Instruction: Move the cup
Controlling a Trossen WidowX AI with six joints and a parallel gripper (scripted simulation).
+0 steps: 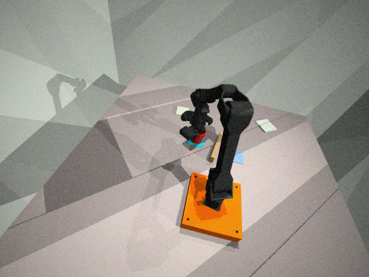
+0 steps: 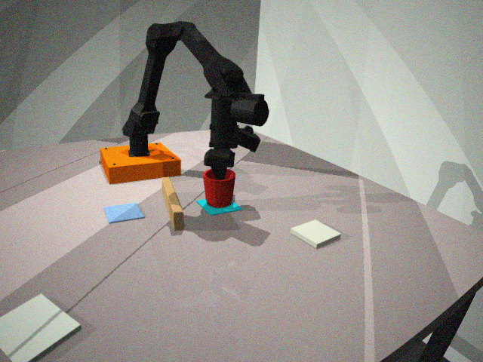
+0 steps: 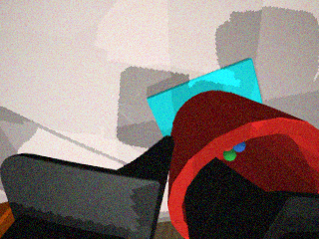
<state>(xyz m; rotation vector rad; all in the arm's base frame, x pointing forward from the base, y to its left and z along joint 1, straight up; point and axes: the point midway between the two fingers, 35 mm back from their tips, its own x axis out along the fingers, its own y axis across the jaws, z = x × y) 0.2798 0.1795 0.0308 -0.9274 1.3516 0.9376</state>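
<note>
The red cup is 30 mm ahead of my gripper tip and 10 mm to the right of it. From my gripper tip the other things lie so: wooden bar 120 mm to the right, 30 mm below, 30 mm ahead; cyan pad 50 mm below, 30 mm ahead, 10 mm to the right; blue pad 240 mm to the right, 50 mm below, 30 mm ahead.
</note>
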